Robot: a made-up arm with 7 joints. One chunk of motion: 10 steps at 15 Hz.
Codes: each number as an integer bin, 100 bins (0 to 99) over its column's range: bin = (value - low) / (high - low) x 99, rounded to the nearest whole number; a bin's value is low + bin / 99 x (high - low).
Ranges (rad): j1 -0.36..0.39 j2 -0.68..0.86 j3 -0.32..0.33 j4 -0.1..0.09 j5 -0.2..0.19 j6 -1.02..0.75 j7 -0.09..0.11
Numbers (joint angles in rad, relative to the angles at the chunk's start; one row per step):
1: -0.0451 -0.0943 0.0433 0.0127 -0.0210 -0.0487 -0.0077
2: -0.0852 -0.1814 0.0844 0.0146 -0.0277 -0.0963 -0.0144
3: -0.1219 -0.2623 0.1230 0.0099 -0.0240 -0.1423 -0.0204
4: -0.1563 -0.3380 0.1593 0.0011 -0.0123 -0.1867 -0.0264
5: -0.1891 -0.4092 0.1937 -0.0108 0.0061 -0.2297 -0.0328
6: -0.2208 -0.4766 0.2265 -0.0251 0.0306 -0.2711 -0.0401
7: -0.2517 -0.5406 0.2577 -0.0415 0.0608 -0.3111 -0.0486
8: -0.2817 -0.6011 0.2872 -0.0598 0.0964 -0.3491 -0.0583
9: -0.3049 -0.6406 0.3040 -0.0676 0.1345 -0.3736 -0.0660
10: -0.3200 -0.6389 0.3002 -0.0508 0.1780 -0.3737 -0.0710
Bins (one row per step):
1: 42 38 55 59 45 54 41
2: 36 32 62 60 44 52 37
3: 31 27 67 57 45 49 34
4: 27 22 73 53 48 47 31
5: 23 17 78 46 52 44 28
6: 18 13 83 39 59 42 25
7: 14 9 88 30 66 40 20
8: 10 5 92 21 75 38 16
9: 7 3 95 17 85 36 12
10: 5 3 94 26 96 36 9

